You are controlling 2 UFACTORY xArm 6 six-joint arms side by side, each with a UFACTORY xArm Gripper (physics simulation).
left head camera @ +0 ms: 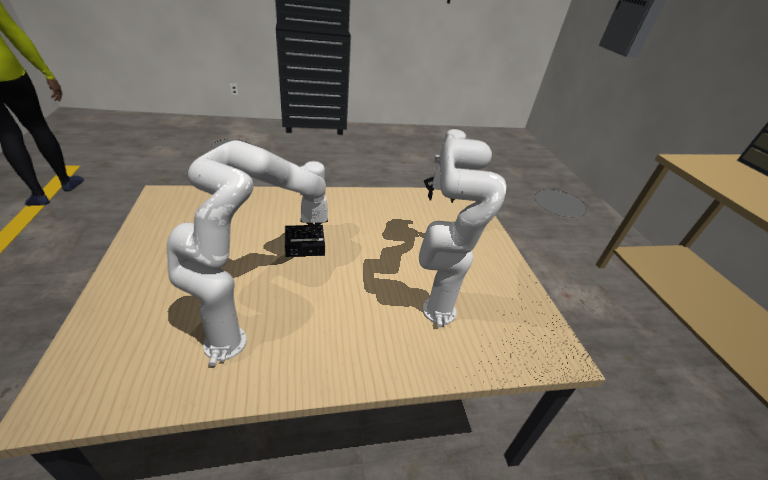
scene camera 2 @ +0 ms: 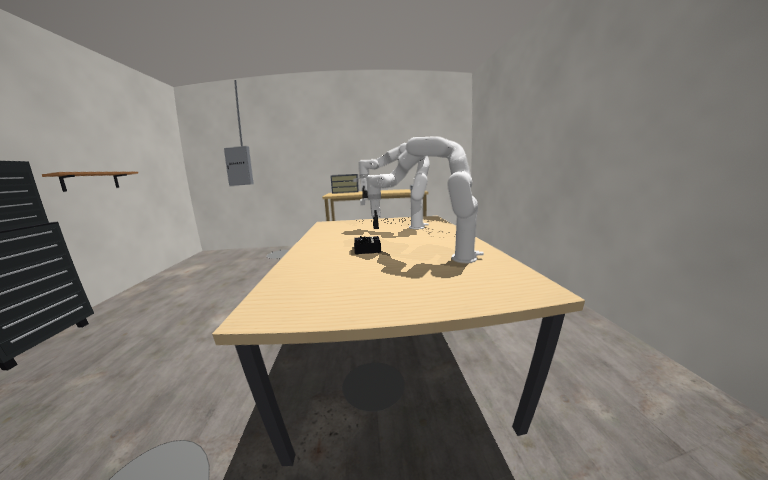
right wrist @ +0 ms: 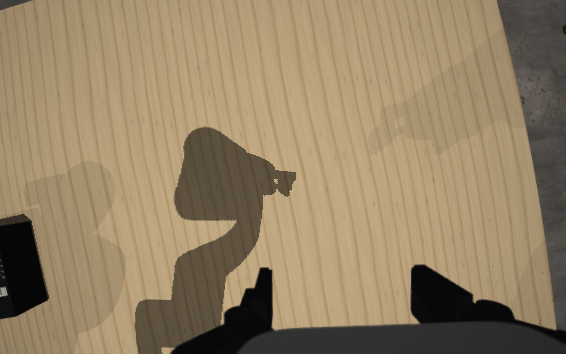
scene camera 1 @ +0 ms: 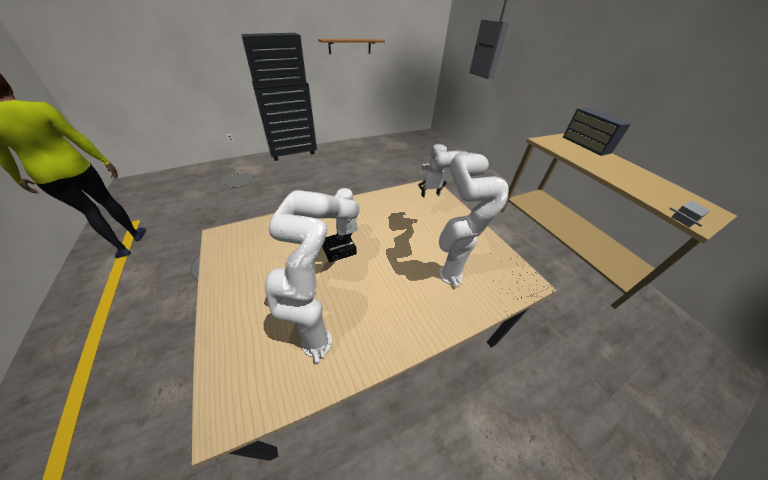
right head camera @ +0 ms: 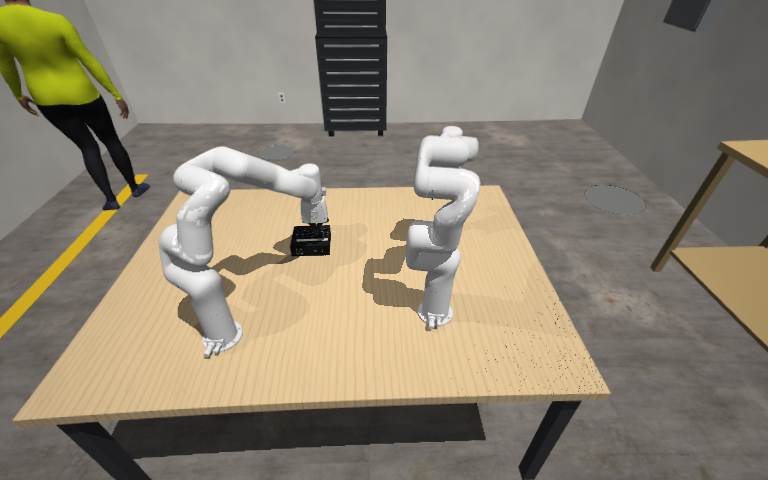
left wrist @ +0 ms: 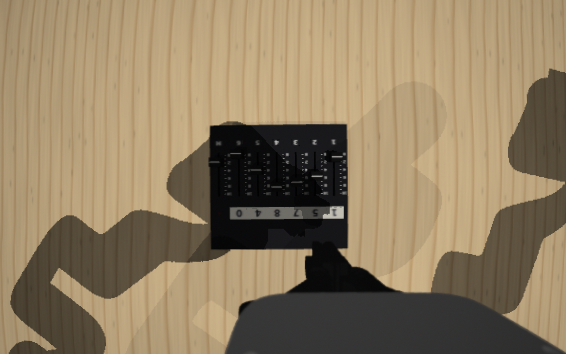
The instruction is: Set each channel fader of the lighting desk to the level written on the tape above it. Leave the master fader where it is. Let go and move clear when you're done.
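Frame: origin at the left arm's base, x right, y ahead, z up, level; centimetres.
Seen in the pictures: left gripper, fingertip midpoint: (left head camera: 314,233) (scene camera 2: 376,228) (scene camera 1: 347,240) (right head camera: 317,233) (left wrist: 321,258); right gripper, fingertip midpoint: (left head camera: 440,200) (scene camera 2: 365,198) (right wrist: 341,290) (scene camera 1: 430,195) (right head camera: 443,199); left arm's base, origin of the base link: (left head camera: 225,343) (scene camera 2: 464,258) (scene camera 1: 317,342) (right head camera: 223,336); right arm's base, origin of the base link: (left head camera: 439,311) (scene camera 2: 416,227) (scene camera 1: 450,274) (right head camera: 435,312).
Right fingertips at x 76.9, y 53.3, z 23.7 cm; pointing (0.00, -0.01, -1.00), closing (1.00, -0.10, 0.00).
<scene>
Pixels of each thing's top centre, then the offset from my right fingertips to it. Level surfaces: height alone.
- black lighting desk, middle of its top: (left wrist: 278,188) (left head camera: 304,233) (right head camera: 310,233) (scene camera 1: 338,241) (scene camera 2: 366,238) dx -55.9, dy -3.8, dz -16.9 cm
- Fader 1, middle of its top: (left wrist: 337,156) dx -49.9, dy +0.2, dz -16.9 cm
- fader 2, middle of its top: (left wrist: 317,176) dx -51.9, dy -2.1, dz -16.9 cm
- fader 3, middle of its top: (left wrist: 296,182) dx -54.0, dy -2.9, dz -16.9 cm
- fader 4, middle of its top: (left wrist: 276,187) dx -56.1, dy -3.7, dz -16.9 cm
- fader 5, middle of its top: (left wrist: 255,170) dx -58.5, dy -2.1, dz -16.9 cm
- fader 6, middle of its top: (left wrist: 235,153) dx -60.9, dy -0.5, dz -16.9 cm
- master fader, middle of its top: (left wrist: 214,162) dx -63.1, dy -1.7, dz -16.9 cm
- wooden table, its level: dz -23.7 cm
The black lighting desk (left head camera: 304,249) (right head camera: 310,249) (scene camera 1: 341,254) (scene camera 2: 367,247) (left wrist: 240,237) (right wrist: 30,270) stands on the table. In the left wrist view it appears upside down. Its tape (left wrist: 286,213) reads 1, 5, 7, 8, 4, 0 for channels 1 to 6. Fader 1 (left wrist: 337,156) is near 1, fader 2 (left wrist: 317,176) a little past 5, fader 3 (left wrist: 296,182) near 7, fader 4 (left wrist: 276,187) near 8, fader 5 (left wrist: 255,170) near 4, fader 6 (left wrist: 235,154) near 0. The master fader (left wrist: 214,162) is near 2. My left gripper (left wrist: 321,258) (scene camera 2: 376,227) is shut, empty, above the desk. My right gripper (right wrist: 341,290) (scene camera 1: 431,194) is open, empty.
The wooden table (left head camera: 339,362) (right head camera: 339,362) (scene camera 1: 249,384) (scene camera 2: 396,305) carries both arms. The right gripper hangs high, to the right of the desk. A person (left head camera: 22,113) (right head camera: 50,56) (scene camera 1: 42,141) is at the far left, off the table. A side bench (scene camera 1: 634,181) stands at the right.
</scene>
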